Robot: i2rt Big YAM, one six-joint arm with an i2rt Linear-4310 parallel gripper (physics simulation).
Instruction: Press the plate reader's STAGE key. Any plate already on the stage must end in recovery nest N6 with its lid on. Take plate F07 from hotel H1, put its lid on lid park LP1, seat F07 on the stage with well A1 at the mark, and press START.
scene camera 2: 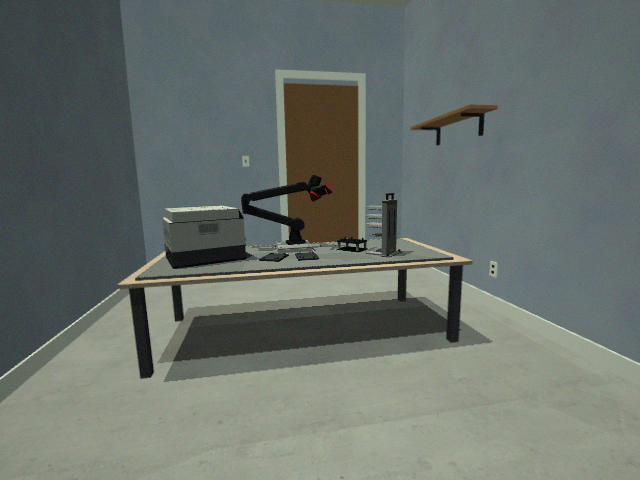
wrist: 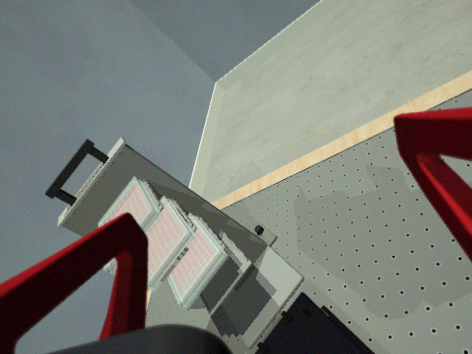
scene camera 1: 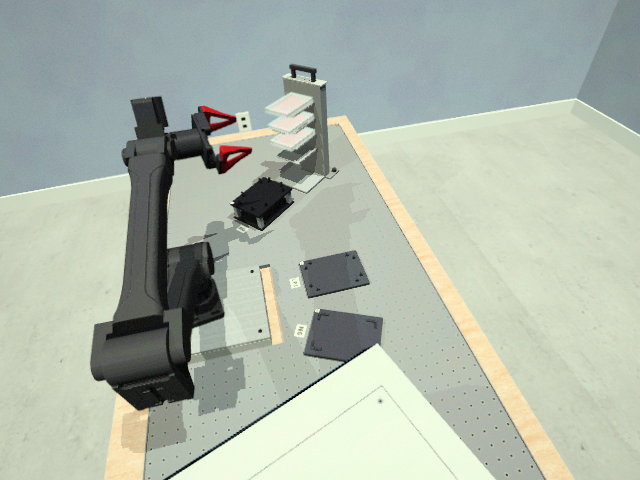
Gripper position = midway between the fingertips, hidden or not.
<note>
The gripper (scene camera 1: 243,134) is open, with nothing in its grasp. Further things: a white reader top (scene camera 1: 273,436).
The gripper shows as well in the wrist view (wrist: 258,183). The white reader top also shows in scene camera 2 (scene camera 2: 184,214).
</note>
